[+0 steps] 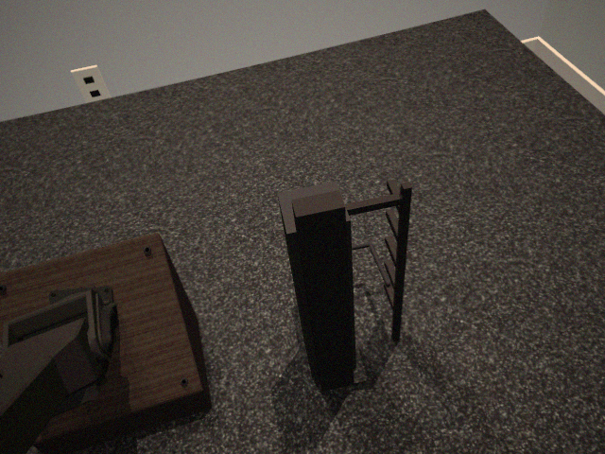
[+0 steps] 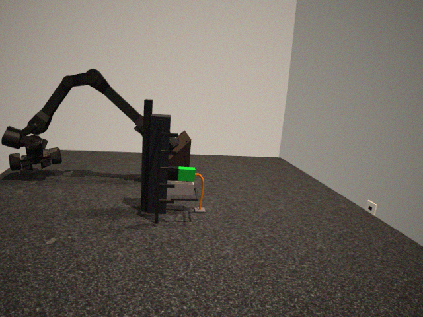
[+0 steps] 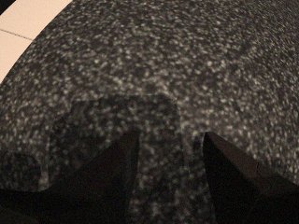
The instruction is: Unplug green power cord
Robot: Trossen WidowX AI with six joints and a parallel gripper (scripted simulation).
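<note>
My gripper tip is 290 mm short of the green plug, 570 mm to the right of it and 120 mm below it. Also, from my gripper tip: stand 290 mm ahead, 480 mm to the left, 150 mm above.
</note>
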